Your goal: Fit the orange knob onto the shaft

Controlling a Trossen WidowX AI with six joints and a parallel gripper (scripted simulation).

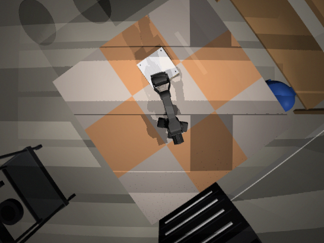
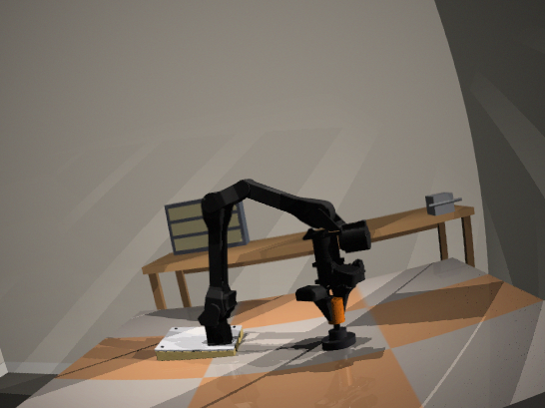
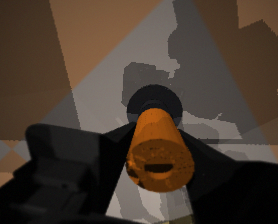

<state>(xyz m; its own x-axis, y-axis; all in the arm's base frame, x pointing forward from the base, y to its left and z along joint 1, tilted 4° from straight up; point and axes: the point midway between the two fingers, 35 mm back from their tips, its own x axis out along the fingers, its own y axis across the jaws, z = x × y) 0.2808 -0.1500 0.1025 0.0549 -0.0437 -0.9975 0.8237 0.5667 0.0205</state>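
Right now the orange knob is 2 cm above my gripper tip. Round my gripper tip: round dark pedestal 4 cm below.
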